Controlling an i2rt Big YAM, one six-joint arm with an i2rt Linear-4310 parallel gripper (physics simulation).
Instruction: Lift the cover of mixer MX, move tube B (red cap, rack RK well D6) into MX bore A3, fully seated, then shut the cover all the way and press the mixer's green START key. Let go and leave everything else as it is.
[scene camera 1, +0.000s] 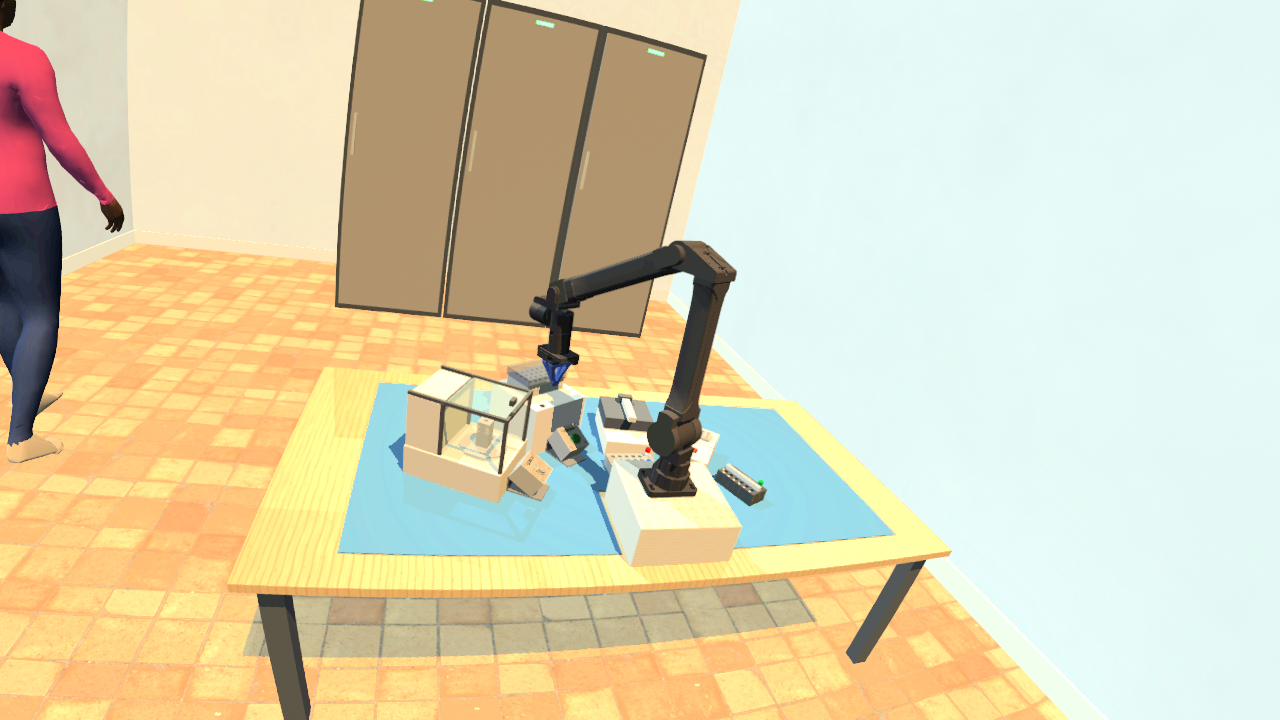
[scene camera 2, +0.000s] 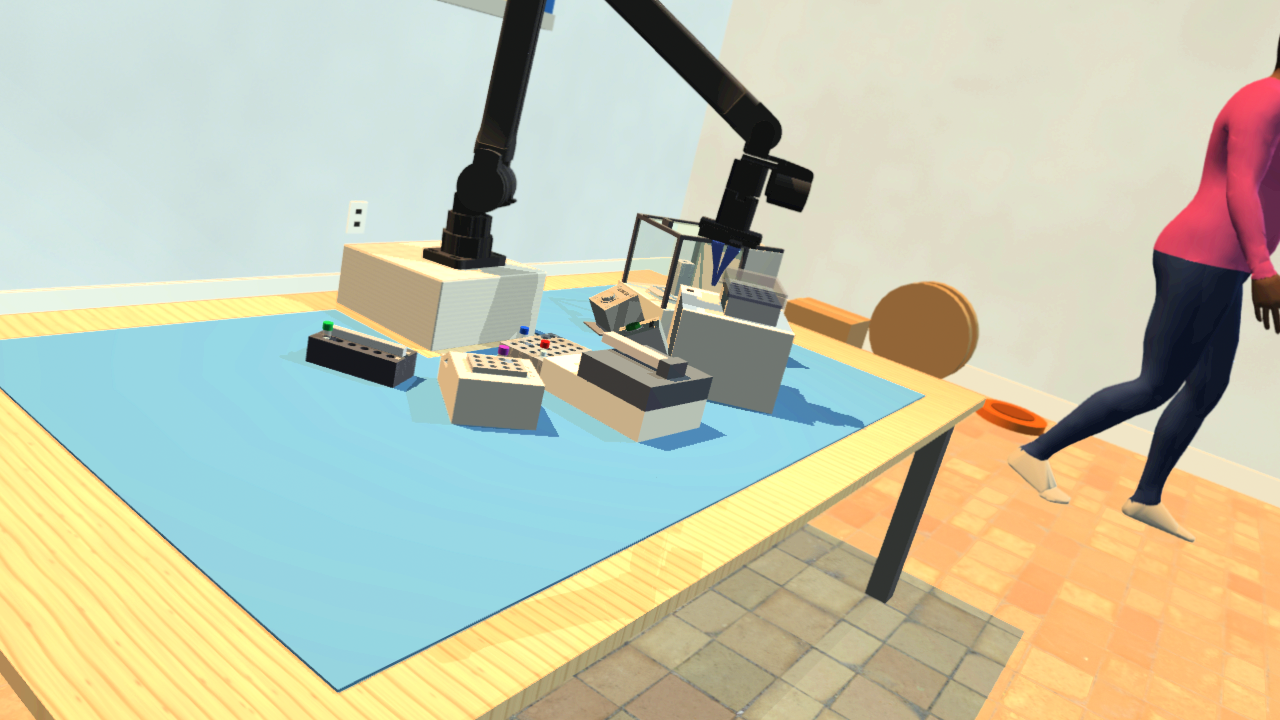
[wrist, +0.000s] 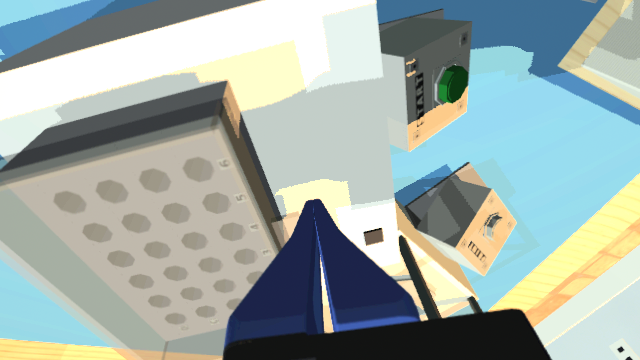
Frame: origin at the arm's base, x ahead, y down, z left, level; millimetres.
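Where they show: gripper, fingertip midpoint: (scene camera 1: 554, 385) (scene camera 2: 713, 285) (wrist: 314, 209); arm's base, origin of the base link: (scene camera 1: 666, 485) (scene camera 2: 464, 261).
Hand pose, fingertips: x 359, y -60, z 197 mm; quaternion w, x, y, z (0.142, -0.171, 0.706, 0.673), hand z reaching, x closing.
Each offset is from my fingertips to the top centre of the thing. "spot": to the spot under its first point.
My gripper (scene camera 1: 555, 381) (scene camera 2: 716, 282) (wrist: 314, 209) is shut and empty, fingers pointing down above the tall pale box beside its holed block. This box @[dx -3, dy -24, dz +6 mm] (scene camera 1: 567, 410) (scene camera 2: 729, 358) (wrist: 320, 130), apparently mixer MX, bears a grey block of bores (scene camera 2: 750, 291) (wrist: 175, 212). A clear cover @[spot: dx +97, dy -24, dz +28 mm] (wrist: 50, 262) lies over the block; whether it is fully shut I cannot tell. The green START key @[dx -100, dy +91, dz -54 mm] (scene camera 1: 575, 437) (scene camera 2: 634, 325) (wrist: 454, 85) is on a sloped panel beside the box. A red-capped tube @[dx -127, dy +111, dz -250 mm] (scene camera 1: 648, 449) (scene camera 2: 545, 343) stands in a pale rack @[spot: dx -136, dy +137, dz -161 mm] (scene camera 2: 572, 347); its well label is unreadable.
A glass-walled instrument @[dx -165, dy -57, dz +189 mm] (scene camera 1: 465, 429) stands beside the mixer, with a PRINT panel @[spot: dx -250, dy +100, dz +82 mm] (scene camera 1: 534, 472) (scene camera 2: 614, 306) (wrist: 487, 227). A dark-topped device @[dx +13, dy +64, dz -233 mm] (scene camera 1: 623, 411) (scene camera 2: 644, 380), a pale block @[dx -86, dy +96, dz -413 mm] (scene camera 2: 494, 394) and a black rack @[dx -251, dy +118, dz -487 mm] (scene camera 1: 741, 484) (scene camera 2: 359, 358) with a green-capped tube are nearby. A person stands beyond the table.
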